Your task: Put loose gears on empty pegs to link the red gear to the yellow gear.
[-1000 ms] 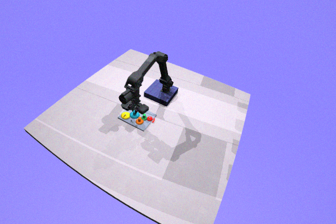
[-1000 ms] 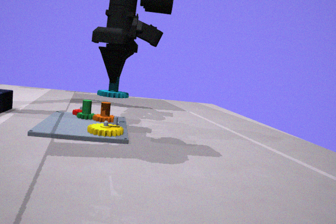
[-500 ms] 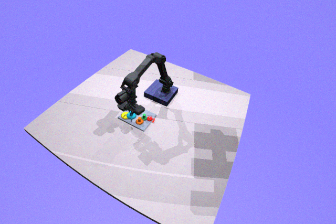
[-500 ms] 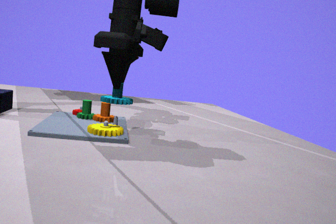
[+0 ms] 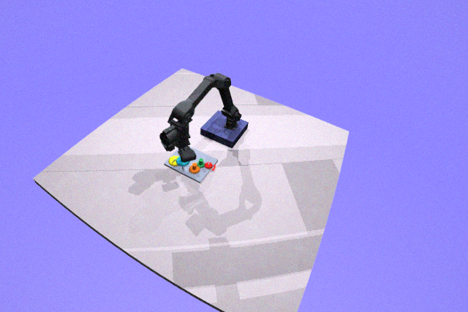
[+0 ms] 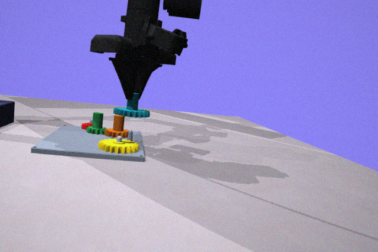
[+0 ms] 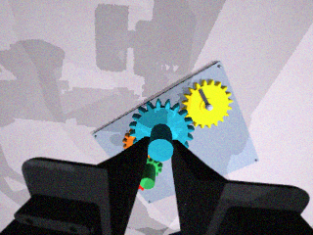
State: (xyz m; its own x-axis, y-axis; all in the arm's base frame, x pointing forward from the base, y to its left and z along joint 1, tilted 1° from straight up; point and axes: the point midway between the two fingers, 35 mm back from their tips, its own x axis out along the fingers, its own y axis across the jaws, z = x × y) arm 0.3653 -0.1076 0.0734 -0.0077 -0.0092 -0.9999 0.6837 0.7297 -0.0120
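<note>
Now: the teal gear 1 cm below my gripper tip. The rest, counted from my gripper tip: green gear 6 cm behind, 7 cm to the left, 6 cm below; then orange gear 2 cm behind, 5 cm to the left, 6 cm below; then red gear 7 cm behind, 10 cm to the left, 7 cm below.
</note>
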